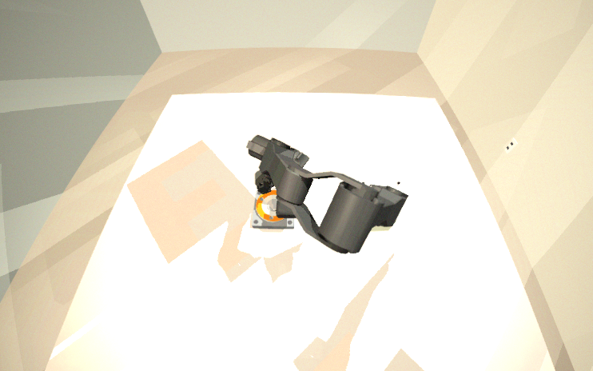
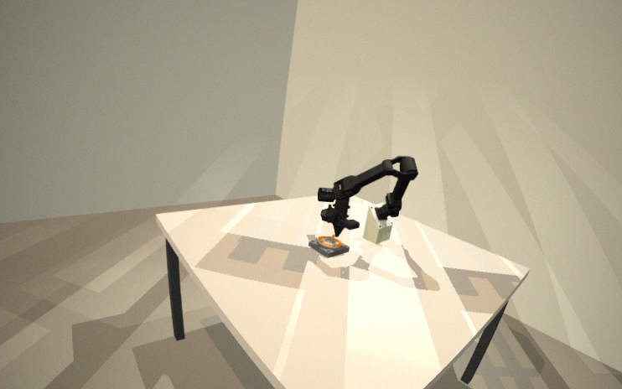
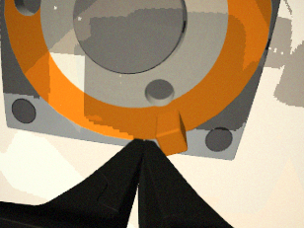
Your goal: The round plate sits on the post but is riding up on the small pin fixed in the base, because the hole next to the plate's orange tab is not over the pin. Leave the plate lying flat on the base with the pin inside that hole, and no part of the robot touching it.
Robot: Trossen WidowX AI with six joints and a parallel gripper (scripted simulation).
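Right now the grey square base is 50 mm ahead of my gripper tip, 20 mm to the left of it and 20 mm below it.
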